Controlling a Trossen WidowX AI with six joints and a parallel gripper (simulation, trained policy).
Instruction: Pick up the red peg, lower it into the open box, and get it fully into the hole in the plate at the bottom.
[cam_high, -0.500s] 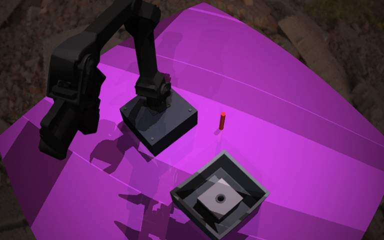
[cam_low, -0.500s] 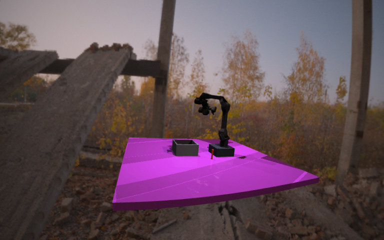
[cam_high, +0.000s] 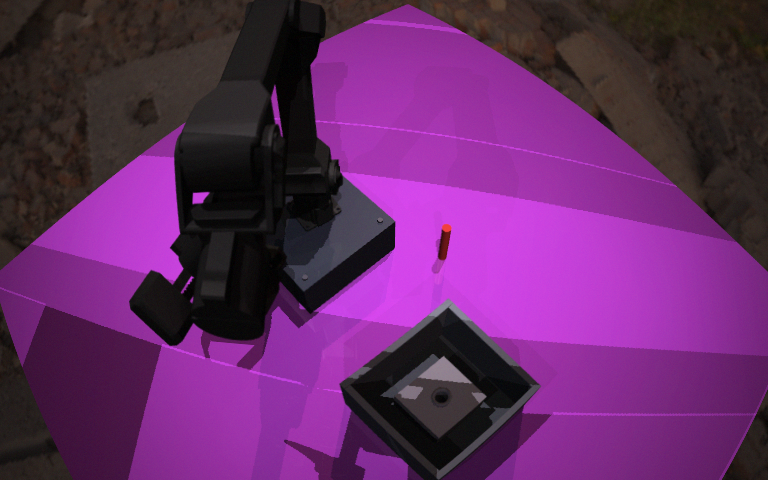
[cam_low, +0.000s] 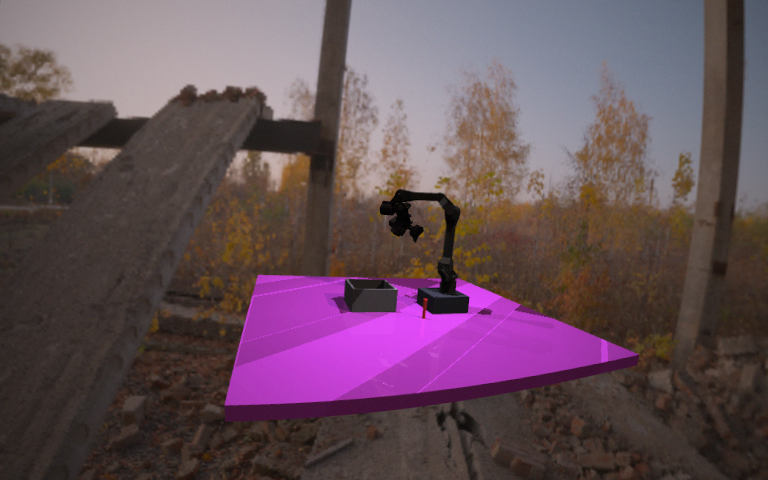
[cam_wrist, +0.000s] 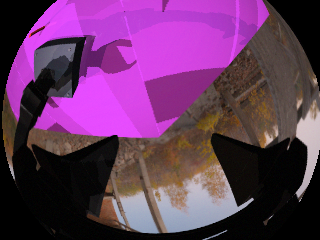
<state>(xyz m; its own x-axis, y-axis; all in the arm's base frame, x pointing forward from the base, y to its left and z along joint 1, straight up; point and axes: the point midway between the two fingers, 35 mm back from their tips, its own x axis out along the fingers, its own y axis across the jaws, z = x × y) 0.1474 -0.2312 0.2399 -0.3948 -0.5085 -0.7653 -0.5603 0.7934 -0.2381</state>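
Right now my gripper tip is 20 mm short of the red peg, 380 mm to the right of it and 250 mm above it. Round my gripper tip: grey plate (220 mm ahead, 220 mm to the left, 240 mm below); dark box (220 mm ahead, 220 mm to the left, 260 mm below).
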